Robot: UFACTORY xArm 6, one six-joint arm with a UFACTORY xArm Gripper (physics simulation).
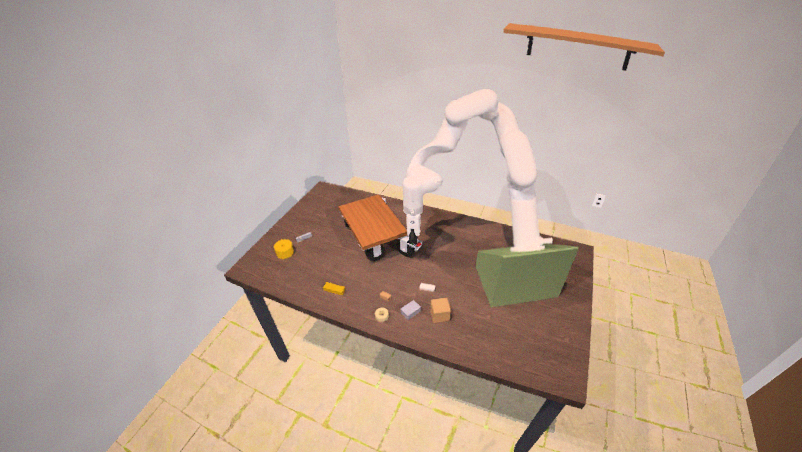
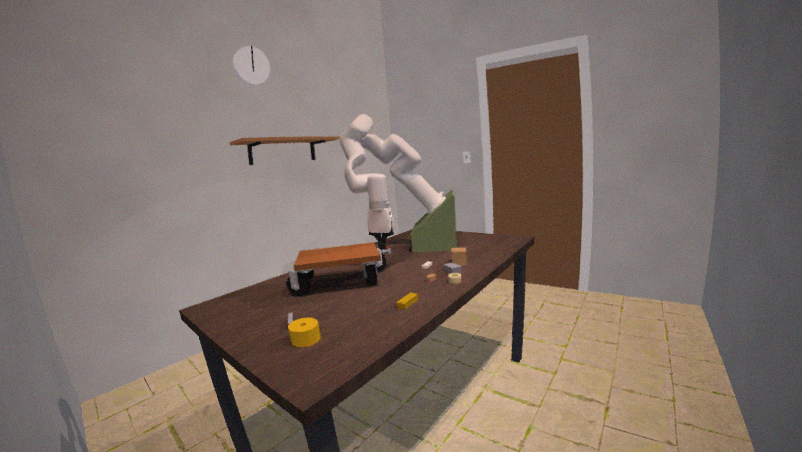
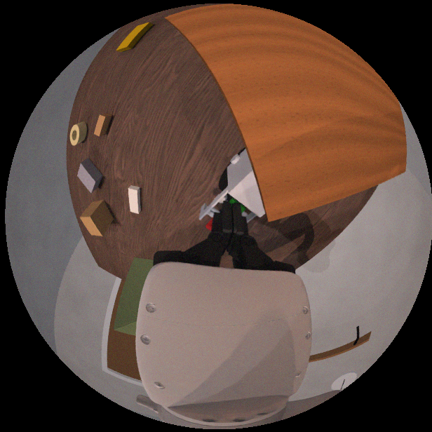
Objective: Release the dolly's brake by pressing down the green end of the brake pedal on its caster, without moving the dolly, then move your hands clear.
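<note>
The dolly [image 1: 370, 220] [image 2: 336, 255] [image 3: 310, 100] has an orange wooden deck and stands on casters on the table. The braked caster, with its white-grey housing [image 1: 404, 244] [image 3: 246, 189], sits at the deck corner nearest the arm. My gripper [image 1: 412, 241] [image 2: 382, 245] [image 3: 228, 212] is shut and empty, pointing down with its fingertips at the pedal. Bits of the pedal's green end [image 3: 242, 205] show beside and beyond the fingertips; the fingers hide the rest. The pedal's red end [image 1: 418, 245] [image 2: 387, 247] [image 3: 209, 226] shows beside the fingers. Contact with the pedal is hard to tell.
A yellow block [image 1: 334, 288] [image 2: 407, 300], a white block [image 1: 427, 286] [image 3: 134, 199], a lilac block [image 1: 410, 309] and an orange block [image 1: 440, 310] lie towards the table's front. A yellow cylinder [image 1: 283, 248] [image 2: 304, 331] stands beyond the dolly. The arm's green base [image 1: 527, 277] [image 2: 438, 235] stands opposite.
</note>
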